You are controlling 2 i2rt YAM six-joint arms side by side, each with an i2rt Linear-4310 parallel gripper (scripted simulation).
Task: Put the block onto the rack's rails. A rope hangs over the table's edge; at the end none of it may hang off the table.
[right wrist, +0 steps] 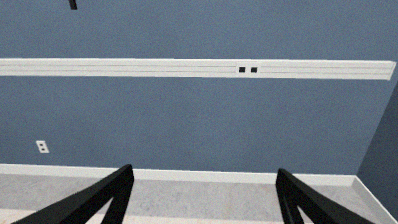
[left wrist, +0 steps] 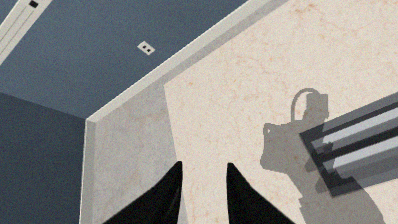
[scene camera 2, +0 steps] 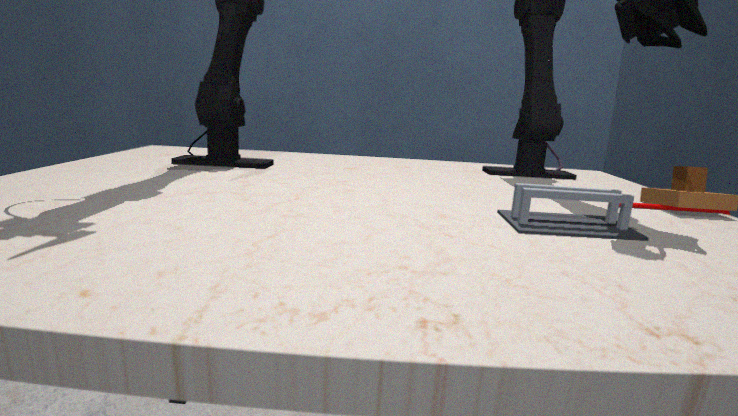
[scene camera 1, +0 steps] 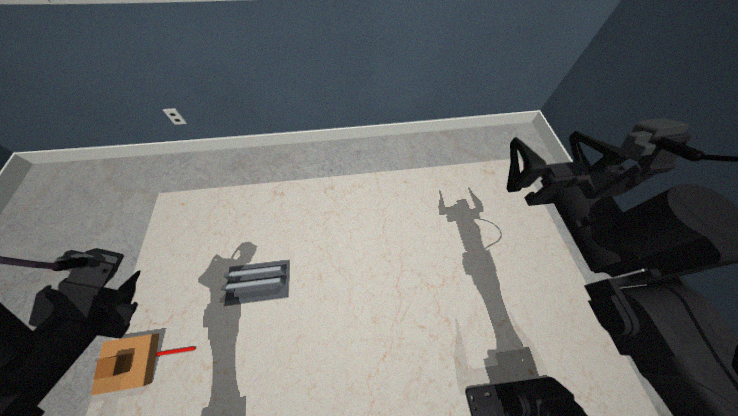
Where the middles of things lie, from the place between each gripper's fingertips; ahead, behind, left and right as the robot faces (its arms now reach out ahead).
Scene:
Now: the orange block (scene camera 1: pixel 133 358) 22 cm below my left hand (scene camera 1: pixel 128 270), 15 cm to the left of it and 10 cm behind it. From my left hand the other things lie so: grey rack (scene camera 2: pixel 540 223) (23 cm below, 13 cm to the right, 1 cm ahead).
Right now the grey rack is 58 cm to the left of my right hand (scene camera 1: pixel 542 137), 39 cm below it and 3 cm ahead of it. The rest, counted from my right hand: orange block: 86 cm to the left, 37 cm below, 8 cm behind.

